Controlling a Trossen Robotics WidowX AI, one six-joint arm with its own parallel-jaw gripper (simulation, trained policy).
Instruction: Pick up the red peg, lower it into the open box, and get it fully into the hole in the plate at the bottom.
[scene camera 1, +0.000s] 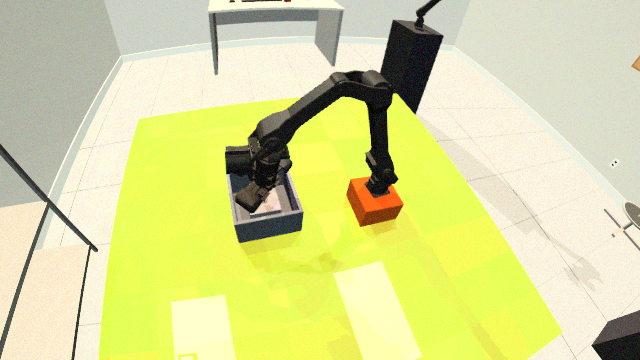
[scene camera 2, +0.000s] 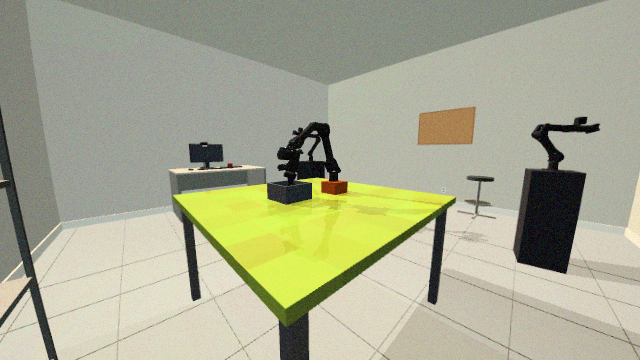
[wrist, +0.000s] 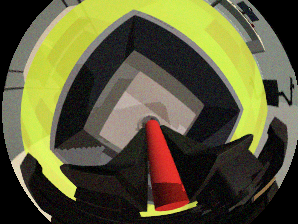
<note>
In view: my gripper (scene camera 1: 262, 195), a dark grey box (wrist: 134, 43), a plate (wrist: 143, 98) and a red peg (wrist: 168, 192).
My gripper also shows in the wrist view (wrist: 153, 130). Scene camera 2 does not show the plate, which is hidden by the dark grey box. Scene camera 1 misses the red peg, which is hidden by my gripper.
</note>
